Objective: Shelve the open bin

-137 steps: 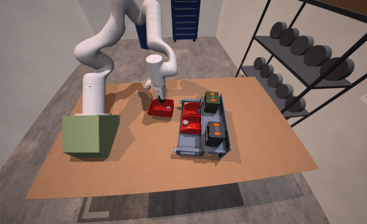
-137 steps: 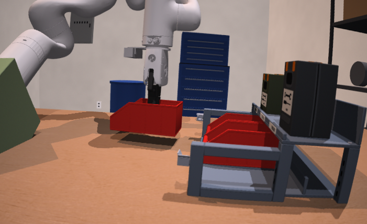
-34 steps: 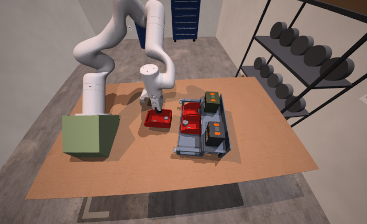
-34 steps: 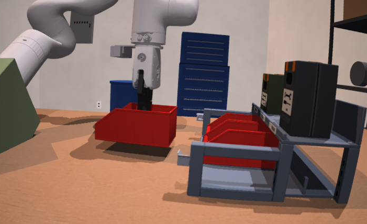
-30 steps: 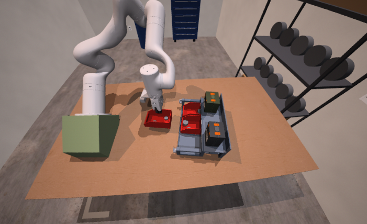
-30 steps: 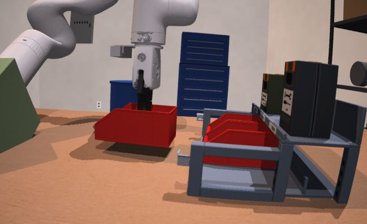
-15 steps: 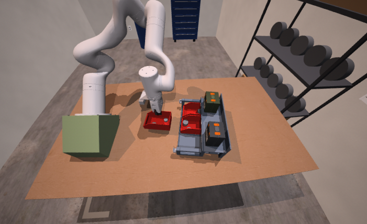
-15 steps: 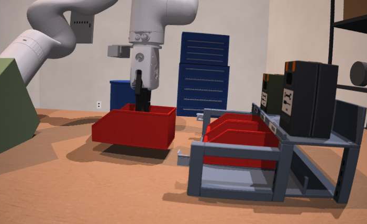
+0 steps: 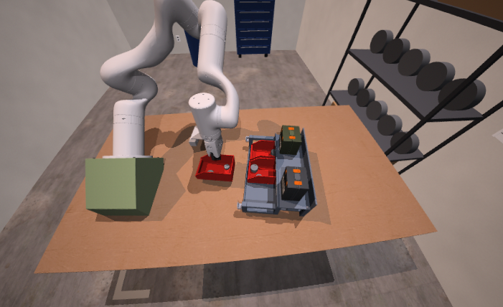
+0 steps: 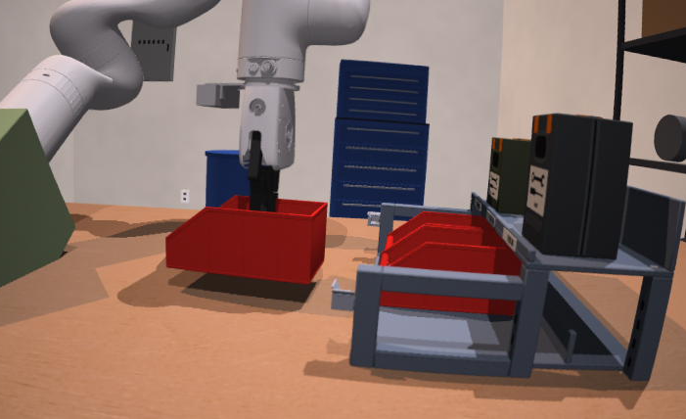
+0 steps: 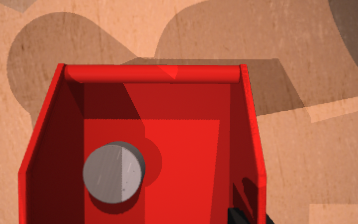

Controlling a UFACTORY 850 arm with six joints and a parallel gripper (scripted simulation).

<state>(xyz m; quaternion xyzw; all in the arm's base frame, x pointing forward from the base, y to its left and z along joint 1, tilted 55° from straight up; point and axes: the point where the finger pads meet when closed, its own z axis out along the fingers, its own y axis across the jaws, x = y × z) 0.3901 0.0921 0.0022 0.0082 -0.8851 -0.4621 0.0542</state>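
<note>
Now: the grey disc 70 mm to the right of my hand, 50 mm below it and 30 mm behind it. Round my hand: grey shelf (260 mm ahead, 50 mm to the right, 20 mm below).
</note>
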